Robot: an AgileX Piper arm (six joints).
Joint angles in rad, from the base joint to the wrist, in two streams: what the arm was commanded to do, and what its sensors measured. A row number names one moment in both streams.
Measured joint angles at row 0: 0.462 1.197 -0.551 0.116 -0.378 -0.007
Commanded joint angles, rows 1 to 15: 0.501 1.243 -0.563 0.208 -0.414 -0.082; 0.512 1.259 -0.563 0.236 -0.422 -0.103; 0.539 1.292 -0.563 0.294 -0.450 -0.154; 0.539 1.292 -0.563 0.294 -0.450 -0.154; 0.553 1.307 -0.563 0.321 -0.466 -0.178; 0.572 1.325 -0.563 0.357 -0.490 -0.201; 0.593 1.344 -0.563 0.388 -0.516 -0.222; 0.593 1.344 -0.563 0.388 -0.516 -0.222; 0.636 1.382 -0.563 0.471 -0.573 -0.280; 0.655 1.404 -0.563 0.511 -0.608 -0.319; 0.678 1.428 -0.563 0.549 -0.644 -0.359; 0.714 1.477 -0.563 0.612 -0.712 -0.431; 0.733 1.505 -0.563 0.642 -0.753 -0.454; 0.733 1.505 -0.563 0.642 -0.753 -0.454; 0.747 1.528 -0.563 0.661 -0.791 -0.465
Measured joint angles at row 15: 0.705 1.474 -0.556 0.574 -0.674 -0.383
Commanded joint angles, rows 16 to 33: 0.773 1.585 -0.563 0.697 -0.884 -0.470; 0.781 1.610 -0.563 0.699 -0.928 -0.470; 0.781 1.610 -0.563 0.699 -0.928 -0.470; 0.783 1.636 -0.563 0.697 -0.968 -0.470; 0.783 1.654 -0.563 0.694 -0.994 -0.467; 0.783 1.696 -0.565 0.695 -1.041 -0.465; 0.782 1.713 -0.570 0.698 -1.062 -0.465; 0.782 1.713 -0.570 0.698 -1.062 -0.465; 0.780 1.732 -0.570 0.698 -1.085 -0.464; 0.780 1.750 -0.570 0.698 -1.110 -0.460; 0.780 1.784 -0.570 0.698 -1.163 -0.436; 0.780 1.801 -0.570 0.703 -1.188 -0.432; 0.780 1.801 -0.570 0.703 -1.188 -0.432; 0.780 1.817 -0.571 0.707 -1.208 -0.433; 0.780 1.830 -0.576 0.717 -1.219 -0.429; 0.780 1.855 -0.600 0.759 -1.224 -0.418; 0.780 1.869 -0.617 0.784 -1.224 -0.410; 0.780 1.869 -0.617 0.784 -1.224 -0.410
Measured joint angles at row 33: 0.780 1.843 -0.579 0.735 -1.191 -0.435
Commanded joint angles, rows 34 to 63: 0.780 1.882 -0.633 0.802 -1.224 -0.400; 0.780 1.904 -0.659 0.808 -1.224 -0.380; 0.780 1.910 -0.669 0.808 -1.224 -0.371; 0.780 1.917 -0.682 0.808 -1.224 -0.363; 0.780 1.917 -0.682 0.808 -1.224 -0.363; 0.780 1.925 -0.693 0.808 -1.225 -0.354; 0.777 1.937 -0.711 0.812 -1.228 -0.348; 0.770 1.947 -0.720 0.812 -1.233 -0.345; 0.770 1.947 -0.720 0.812 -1.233 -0.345; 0.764 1.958 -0.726 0.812 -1.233 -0.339; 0.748 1.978 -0.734 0.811 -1.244 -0.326; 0.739 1.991 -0.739 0.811 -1.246 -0.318; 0.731 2.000 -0.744 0.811 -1.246 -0.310; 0.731 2.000 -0.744 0.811 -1.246 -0.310; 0.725 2.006 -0.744 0.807 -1.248 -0.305; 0.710 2.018 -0.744 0.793 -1.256 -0.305; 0.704 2.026 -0.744 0.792 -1.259 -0.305; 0.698 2.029 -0.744 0.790 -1.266 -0.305; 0.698 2.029 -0.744 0.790 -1.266 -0.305; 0.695 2.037 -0.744 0.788 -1.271 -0.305; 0.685 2.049 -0.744 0.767 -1.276 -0.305; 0.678 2.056 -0.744 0.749 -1.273 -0.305; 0.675 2.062 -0.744 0.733 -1.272 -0.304; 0.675 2.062 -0.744 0.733 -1.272 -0.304; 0.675 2.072 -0.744 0.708 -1.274 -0.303; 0.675 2.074 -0.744 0.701 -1.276 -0.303; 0.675 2.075 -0.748 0.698 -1.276 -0.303; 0.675 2.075 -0.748 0.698 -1.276 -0.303; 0.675 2.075 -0.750 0.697 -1.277 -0.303; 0.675 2.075 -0.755 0.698 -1.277 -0.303
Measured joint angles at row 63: 0.679 2.075 -0.738 0.718 -1.209 -0.311
